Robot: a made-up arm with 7 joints. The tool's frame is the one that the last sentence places. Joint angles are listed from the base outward.
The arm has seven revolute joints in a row. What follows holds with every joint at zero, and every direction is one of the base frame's.
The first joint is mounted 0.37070 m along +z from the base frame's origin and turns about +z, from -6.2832 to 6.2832 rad.
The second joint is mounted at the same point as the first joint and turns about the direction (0, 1, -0.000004), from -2.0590 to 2.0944 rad.
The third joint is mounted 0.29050 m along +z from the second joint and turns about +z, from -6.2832 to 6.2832 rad.
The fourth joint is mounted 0.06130 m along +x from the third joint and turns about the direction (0, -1, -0.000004), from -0.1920 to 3.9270 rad.
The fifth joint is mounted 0.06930 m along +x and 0.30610 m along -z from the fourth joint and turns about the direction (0, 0.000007, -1), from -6.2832 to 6.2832 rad.
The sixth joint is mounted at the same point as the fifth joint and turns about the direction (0, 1, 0.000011), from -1.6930 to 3.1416 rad.
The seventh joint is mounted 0.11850 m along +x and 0.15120 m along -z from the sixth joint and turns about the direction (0, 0.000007, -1), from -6.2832 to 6.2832 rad.
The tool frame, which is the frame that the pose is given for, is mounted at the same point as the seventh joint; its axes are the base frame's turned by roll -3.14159, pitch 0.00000 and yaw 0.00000 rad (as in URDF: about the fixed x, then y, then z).
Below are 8 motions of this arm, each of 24 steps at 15 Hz.
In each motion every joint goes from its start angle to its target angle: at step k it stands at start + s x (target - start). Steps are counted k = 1, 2, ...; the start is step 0. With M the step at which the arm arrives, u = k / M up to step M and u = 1 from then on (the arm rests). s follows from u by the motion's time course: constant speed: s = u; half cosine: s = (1 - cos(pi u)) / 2; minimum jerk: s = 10 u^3 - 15 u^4 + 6 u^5.
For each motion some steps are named. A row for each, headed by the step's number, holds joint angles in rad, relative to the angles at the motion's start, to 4 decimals.
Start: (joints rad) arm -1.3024 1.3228 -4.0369 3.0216 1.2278 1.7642 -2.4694
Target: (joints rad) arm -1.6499 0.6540 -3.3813 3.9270 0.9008 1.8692 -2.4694
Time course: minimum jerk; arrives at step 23
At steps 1, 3, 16, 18, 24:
1: -0.0003 -0.0005 0.0005 0.0007 -0.0003 0.0001 0.0000
3: -0.0063 -0.0121 0.0119 0.0164 -0.0059 0.0019 0.0000
16: -0.2888 -0.5559 0.5449 0.7525 -0.2718 0.0873 0.0000
18: -0.3224 -0.6205 0.6083 0.8401 -0.3034 0.0974 0.0000
24: -0.3475 -0.6688 0.6556 0.9054 -0.3270 0.1050 0.0000

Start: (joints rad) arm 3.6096 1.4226 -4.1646 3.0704 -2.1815 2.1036 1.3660
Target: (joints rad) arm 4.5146 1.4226 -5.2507 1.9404 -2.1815 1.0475 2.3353
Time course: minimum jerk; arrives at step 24
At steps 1, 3, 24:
1: 0.0006 0.0000 -0.0007 -0.0008 0.0000 -0.0007 0.0007
3: 0.0145 0.0000 -0.0174 -0.0181 0.0000 -0.0170 0.0156
24: 0.9050 0.0000 -1.0861 -1.1300 0.0000 -1.0561 0.9693

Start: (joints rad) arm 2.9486 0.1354 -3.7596 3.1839 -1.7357 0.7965 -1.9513
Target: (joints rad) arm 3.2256 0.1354 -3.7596 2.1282 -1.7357 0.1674 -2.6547
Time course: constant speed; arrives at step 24
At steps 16, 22, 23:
16: 0.1847 0.0000 0.0000 -0.7038 0.0000 -0.4194 -0.4689
22: 0.2539 0.0000 0.0000 -0.9677 0.0000 -0.5767 -0.6448
23: 0.2655 0.0000 0.0000 -1.0117 0.0000 -0.6029 -0.6741

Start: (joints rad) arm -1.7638 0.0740 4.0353 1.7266 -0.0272 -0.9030 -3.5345
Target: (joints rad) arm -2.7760 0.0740 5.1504 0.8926 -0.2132 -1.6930 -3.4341
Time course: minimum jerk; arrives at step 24
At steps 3, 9, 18, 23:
3: -0.0162 0.0000 0.0179 -0.0134 -0.0030 -0.0127 0.0016
9: -0.2786 0.0000 0.3069 -0.2295 -0.0512 -0.2174 0.0276
18: -0.9074 0.0000 0.9997 -0.7477 -0.1667 -0.7082 0.0900
23: -1.0115 0.0000 1.1143 -0.8334 -0.1859 -0.7895 0.1003

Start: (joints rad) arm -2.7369 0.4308 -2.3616 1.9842 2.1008 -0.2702 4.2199
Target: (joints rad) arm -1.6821 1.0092 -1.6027 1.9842 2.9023 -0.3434 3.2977
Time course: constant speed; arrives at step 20
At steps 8, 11, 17, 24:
8: 0.4219 0.2314 0.3036 0.0000 0.3206 -0.0293 -0.3689
11: 0.5801 0.3181 0.4174 0.0000 0.4408 -0.0403 -0.5072
17: 0.8966 0.4916 0.6451 0.0000 0.6813 -0.0622 -0.7839
24: 1.0548 0.5784 0.7589 0.0000 0.8015 -0.0732 -0.9222

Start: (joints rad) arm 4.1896 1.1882 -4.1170 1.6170 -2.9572 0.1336 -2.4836
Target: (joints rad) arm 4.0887 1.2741 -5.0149 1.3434 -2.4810 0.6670 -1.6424
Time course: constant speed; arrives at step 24
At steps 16, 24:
16: -0.0673 0.0573 -0.5986 -0.1824 0.3175 0.3556 0.5608
24: -0.1009 0.0859 -0.8979 -0.2736 0.4762 0.5334 0.8412

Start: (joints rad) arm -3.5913 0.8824 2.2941 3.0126 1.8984 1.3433 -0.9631
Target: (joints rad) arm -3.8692 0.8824 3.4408 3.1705 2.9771 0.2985 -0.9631
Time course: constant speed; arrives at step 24
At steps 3, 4, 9, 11, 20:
3: -0.0347 0.0000 0.1433 0.0197 0.1348 -0.1306 0.0000
4: -0.0463 0.0000 0.1911 0.0263 0.1798 -0.1741 0.0000
9: -0.1042 0.0000 0.4300 0.0592 0.4045 -0.3918 0.0000
11: -0.1274 0.0000 0.5256 0.0724 0.4944 -0.4789 0.0000
20: -0.2316 0.0000 0.9556 0.1316 0.8989 -0.8707 0.0000

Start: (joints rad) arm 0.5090 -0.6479 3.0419 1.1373 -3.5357 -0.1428 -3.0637
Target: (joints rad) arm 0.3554 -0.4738 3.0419 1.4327 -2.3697 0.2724 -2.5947
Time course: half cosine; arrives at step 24
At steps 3, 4, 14, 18, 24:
3: -0.0058 0.0066 0.0000 0.0112 0.0444 0.0158 0.0179
4: -0.0103 0.0117 0.0000 0.0198 0.0781 0.0278 0.0314
14: -0.0967 0.1096 0.0000 0.1859 0.7339 0.2613 0.2952
18: -0.1311 0.1486 0.0000 0.2521 0.9952 0.3544 0.4003
24: -0.1536 0.1741 0.0000 0.2954 1.1660 0.4152 0.4690

